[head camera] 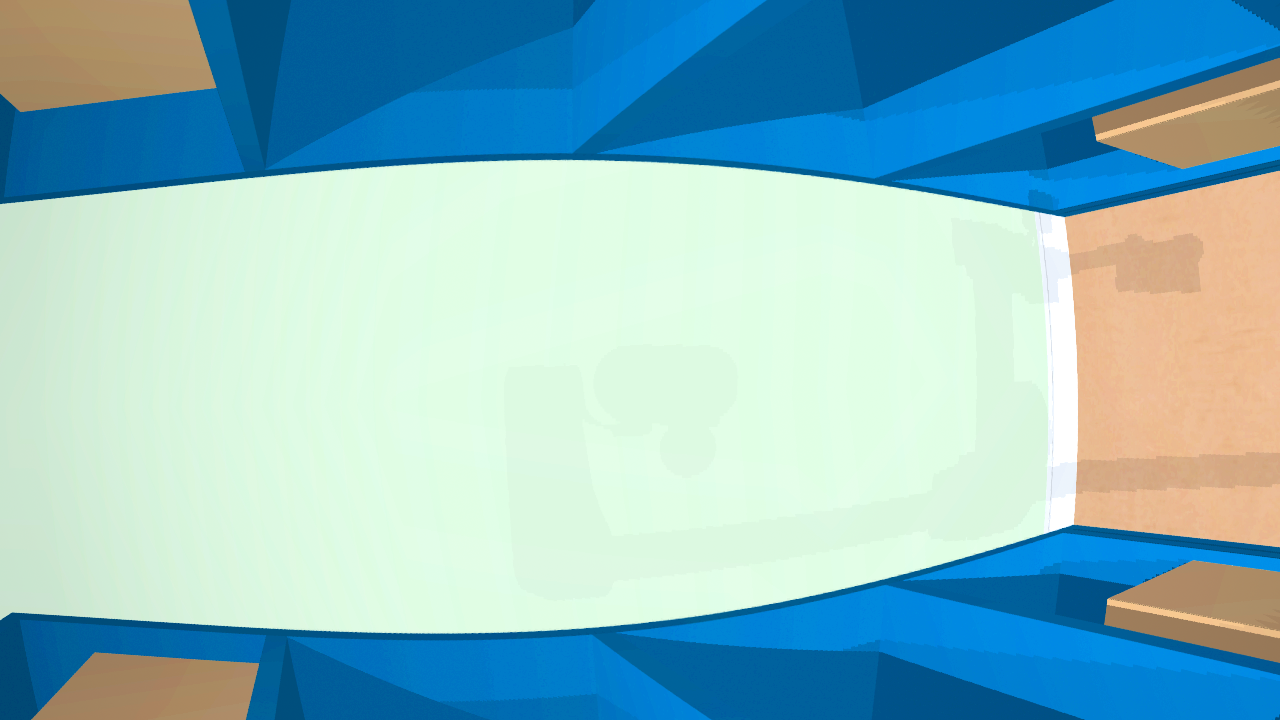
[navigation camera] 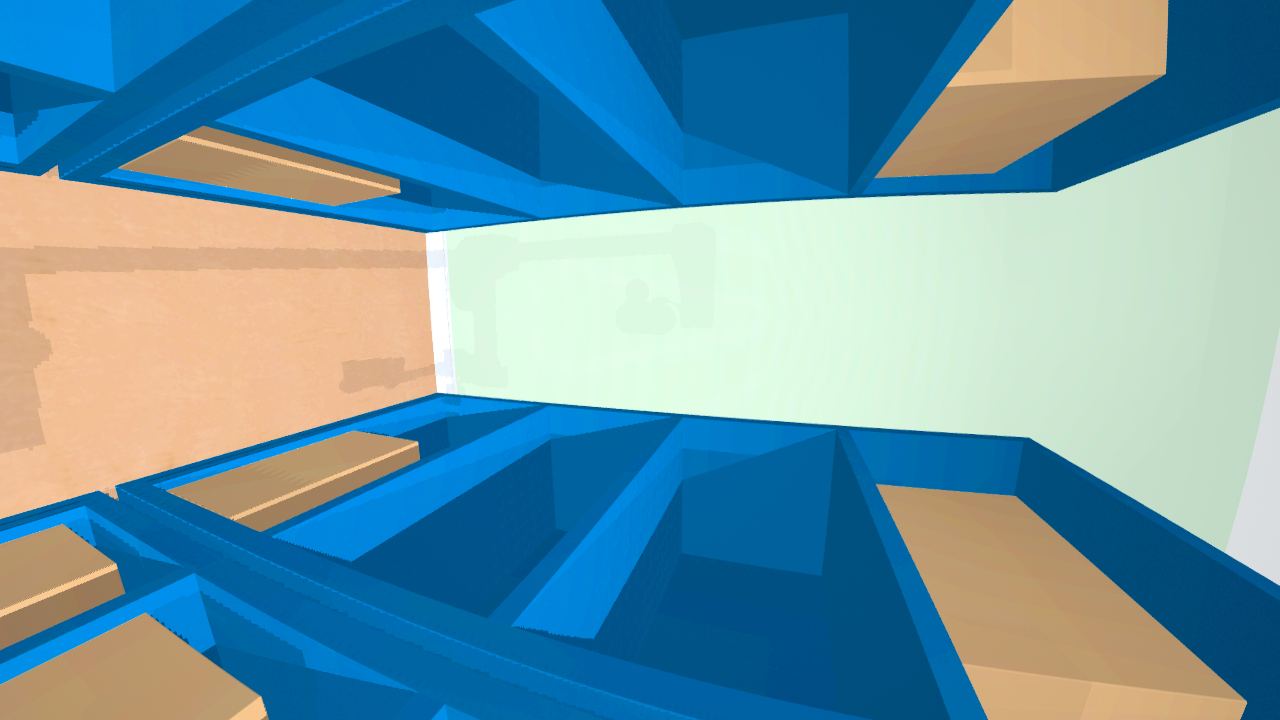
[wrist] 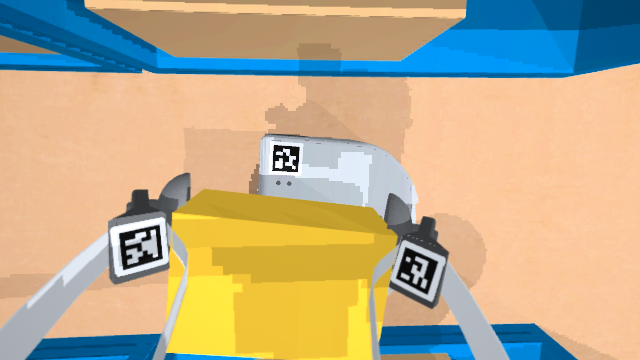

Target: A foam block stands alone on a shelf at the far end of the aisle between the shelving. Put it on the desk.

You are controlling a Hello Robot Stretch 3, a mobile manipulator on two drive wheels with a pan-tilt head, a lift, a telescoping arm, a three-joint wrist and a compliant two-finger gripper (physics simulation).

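Places are measured from the robot's base along level axes (x ahead, y left, z up), in centimetres.
Where they show: gripper, fingertip midpoint: (wrist: pixel 289 210).
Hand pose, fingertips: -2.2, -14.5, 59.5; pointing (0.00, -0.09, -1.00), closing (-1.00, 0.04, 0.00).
Each offset is from my fingertips to the top centre of the thing, as dx, dy, dz. "pt": to the spot under its first point. Level surfaces: height alone.
In the wrist view my gripper (wrist: pixel 289 210) is shut on a yellow foam block {+0.1, +2.3, +4.8} (wrist: pixel 290 260). One fingertip presses on the block's left side and one on its right side. The block is held above my grey-white base (wrist: pixel 320 160), which shows behind its top edge, over the wooden floor. The gripper and block do not show in the head or navigation views. The desk does not show in these views.
Blue shelving (head camera: pixel 716 98) (navigation camera: pixel 760 501) (wrist: pixel 510 55) with cardboard boxes (head camera: pixel 1190 116) (navigation camera: pixel 1065 582) (wrist: pixel 290 35) stands on both sides of the aisle. The wooden floor {dz -59.5} (head camera: pixel 1163 376) (navigation camera: pixel 223 331) (wrist: pixel 525 175) meets a pale green wall (head camera: pixel 805 268) (navigation camera: pixel 850 313) at a white skirting {pt +123.6, +21.0, -54.3} (head camera: pixel 1062 358) (navigation camera: pixel 438 304).
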